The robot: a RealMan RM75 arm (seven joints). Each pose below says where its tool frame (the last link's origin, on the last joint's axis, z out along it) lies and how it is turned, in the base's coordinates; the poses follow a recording.
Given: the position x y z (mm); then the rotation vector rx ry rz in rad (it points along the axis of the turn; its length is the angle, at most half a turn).
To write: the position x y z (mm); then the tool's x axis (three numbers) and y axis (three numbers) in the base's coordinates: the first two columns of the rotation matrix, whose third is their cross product. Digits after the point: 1 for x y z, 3 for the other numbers.
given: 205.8, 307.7, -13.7, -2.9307, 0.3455, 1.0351
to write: 205.8, 307.7, -13.7, 0.756, -0.202, -0.622, -0.212, -0.975, 0.060
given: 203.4, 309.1, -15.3, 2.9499, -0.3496, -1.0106
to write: 203.4, 309.1, -15.3, 0.768, -0.211, -0.605, -0.208, -0.975, 0.075
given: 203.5, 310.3, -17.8, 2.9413, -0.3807, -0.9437
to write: 203.5, 310.3, -17.8, 0.786, -0.240, -0.569, -0.222, -0.970, 0.102
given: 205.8, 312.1, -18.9, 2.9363, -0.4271, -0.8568
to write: 205.8, 312.1, -18.9, 0.808, -0.278, -0.520, -0.248, -0.960, 0.127
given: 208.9, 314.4, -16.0, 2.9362, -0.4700, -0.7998
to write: 208.9, 314.4, -16.0, 0.819, -0.307, -0.485, -0.275, -0.952, 0.139
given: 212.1, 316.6, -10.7, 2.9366, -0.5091, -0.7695
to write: 212.1, 316.6, -10.7, 0.820, -0.331, -0.466, -0.299, -0.943, 0.143
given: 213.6, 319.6, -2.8, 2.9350, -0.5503, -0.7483
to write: 213.6, 319.6, -2.8, 0.818, -0.356, -0.452, -0.325, -0.934, 0.147
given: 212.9, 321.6, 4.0, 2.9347, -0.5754, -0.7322
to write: 212.9, 321.6, 4.0, 0.817, -0.371, -0.441, -0.341, -0.928, 0.149
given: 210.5, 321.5, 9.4, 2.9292, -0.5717, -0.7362
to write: 210.5, 321.5, 9.4, 0.816, -0.370, -0.443, -0.338, -0.929, 0.153
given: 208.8, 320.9, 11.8, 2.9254, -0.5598, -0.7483
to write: 208.8, 320.9, 11.8, 0.815, -0.364, -0.451, -0.330, -0.931, 0.156
